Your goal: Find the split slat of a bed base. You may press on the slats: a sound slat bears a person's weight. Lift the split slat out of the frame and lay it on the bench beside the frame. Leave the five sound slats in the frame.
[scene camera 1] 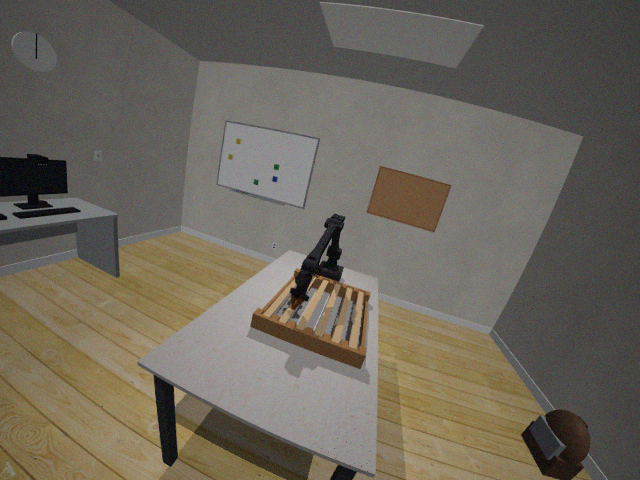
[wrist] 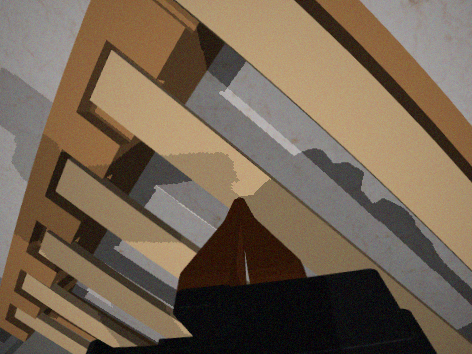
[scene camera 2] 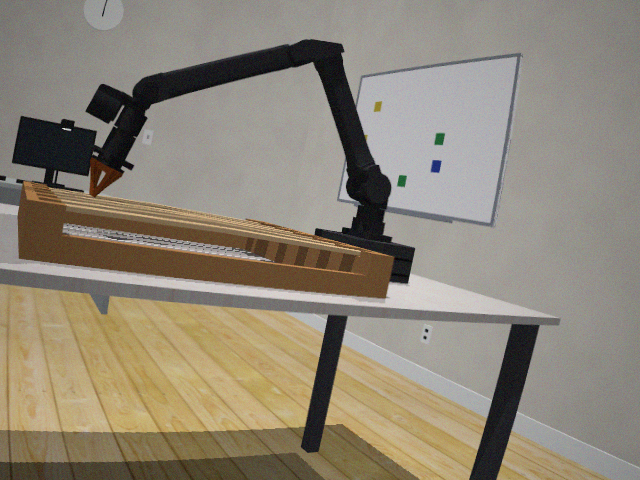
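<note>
The brown wooden bed frame (scene camera 1: 310,341) (scene camera 2: 206,272) (wrist: 125,25) lies on the pale bench (scene camera 1: 222,361) (scene camera 2: 465,302) (wrist: 30,40). Six light wooden slats lie across it in its notches. The end slat (scene camera 1: 277,303) (wrist: 350,110) and the second slat (scene camera 1: 287,315) (wrist: 150,110) are nearest my gripper. My gripper (scene camera 1: 294,308) (scene camera 2: 94,194) (wrist: 239,204) is shut and empty, its orange-brown tips pointing down at the second slat, at or just above its top face. The third slat (scene camera 1: 312,307) (wrist: 110,200) lies beside it. No crack shows on the visible slats; the gripper hides part of the second slat.
The arm's base (scene camera 1: 330,271) (scene camera 2: 364,240) stands on the bench at the frame's far end. Bench surface extends in front of the frame and to its left in the first scene view. A desk with a monitor (scene camera 1: 33,175) (scene camera 2: 54,144) stands apart at the left.
</note>
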